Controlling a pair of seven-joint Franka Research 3 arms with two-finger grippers.
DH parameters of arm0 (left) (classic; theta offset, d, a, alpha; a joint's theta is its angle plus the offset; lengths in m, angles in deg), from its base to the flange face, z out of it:
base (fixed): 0 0 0 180
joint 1: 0 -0.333 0 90
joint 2: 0 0 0 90
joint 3: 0 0.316 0.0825 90
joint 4: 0 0 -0.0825 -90
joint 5: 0 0.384 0 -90
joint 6: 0 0 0.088 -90
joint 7: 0 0.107 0 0
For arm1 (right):
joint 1: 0 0.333 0 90
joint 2: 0 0 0 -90
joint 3: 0 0.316 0.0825 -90
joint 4: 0 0 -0.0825 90
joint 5: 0 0.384 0 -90
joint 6: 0 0 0.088 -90
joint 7: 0 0.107 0 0
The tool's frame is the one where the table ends.
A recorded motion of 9 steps. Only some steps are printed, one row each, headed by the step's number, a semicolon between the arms.
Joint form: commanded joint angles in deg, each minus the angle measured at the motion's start. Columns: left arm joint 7, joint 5, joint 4, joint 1, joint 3, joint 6, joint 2; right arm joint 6, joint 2, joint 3, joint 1, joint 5, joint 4, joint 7.
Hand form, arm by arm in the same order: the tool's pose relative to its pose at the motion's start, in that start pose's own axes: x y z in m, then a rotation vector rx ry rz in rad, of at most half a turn. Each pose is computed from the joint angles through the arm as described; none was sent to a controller.
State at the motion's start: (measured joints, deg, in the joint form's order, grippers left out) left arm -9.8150 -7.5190 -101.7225 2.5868 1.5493 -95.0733 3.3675; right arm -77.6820 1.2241 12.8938 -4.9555 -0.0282 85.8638 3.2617
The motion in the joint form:
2: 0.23 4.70 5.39 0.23 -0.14 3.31 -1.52; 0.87 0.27 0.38 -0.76 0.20 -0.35 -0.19
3: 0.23 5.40 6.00 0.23 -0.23 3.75 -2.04; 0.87 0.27 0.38 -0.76 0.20 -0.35 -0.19
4: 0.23 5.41 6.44 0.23 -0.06 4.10 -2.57; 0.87 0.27 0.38 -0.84 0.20 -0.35 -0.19
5: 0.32 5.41 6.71 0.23 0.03 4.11 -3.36; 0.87 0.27 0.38 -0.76 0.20 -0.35 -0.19
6: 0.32 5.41 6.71 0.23 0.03 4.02 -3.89; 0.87 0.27 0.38 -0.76 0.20 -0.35 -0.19
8: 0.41 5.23 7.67 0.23 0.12 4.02 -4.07; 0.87 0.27 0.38 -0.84 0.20 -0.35 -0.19
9: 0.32 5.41 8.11 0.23 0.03 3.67 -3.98; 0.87 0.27 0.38 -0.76 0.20 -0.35 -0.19
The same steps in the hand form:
2: -0.0110 0.0005 -0.0528 0.0697 0.0746 0.0262; -0.0036 0.0029 -0.0036 0.0028 -0.0047 0.0027
3: -0.0148 0.0005 -0.0617 0.0795 0.0885 0.0291; -0.0036 0.0029 -0.0036 0.0028 -0.0047 0.0027
4: -0.0183 -0.0008 -0.0696 0.0772 0.0992 0.0273; -0.0035 0.0036 -0.0035 0.0029 -0.0047 0.0040
5: -0.0230 -0.0015 -0.0788 0.0734 0.1172 0.0289; -0.0036 0.0029 -0.0036 0.0028 -0.0047 0.0027
6: -0.0261 -0.0015 -0.0835 0.0713 0.1277 0.0297; -0.0036 0.0029 -0.0036 0.0028 -0.0047 0.0027
8: -0.0277 -0.0011 -0.0930 0.0645 0.1467 0.0315; -0.0035 0.0036 -0.0035 0.0029 -0.0047 0.0040
9: -0.0271 0.0000 -0.0964 0.0655 0.1592 0.0322; -0.0036 0.0029 -0.0036 0.0028 -0.0047 0.0027

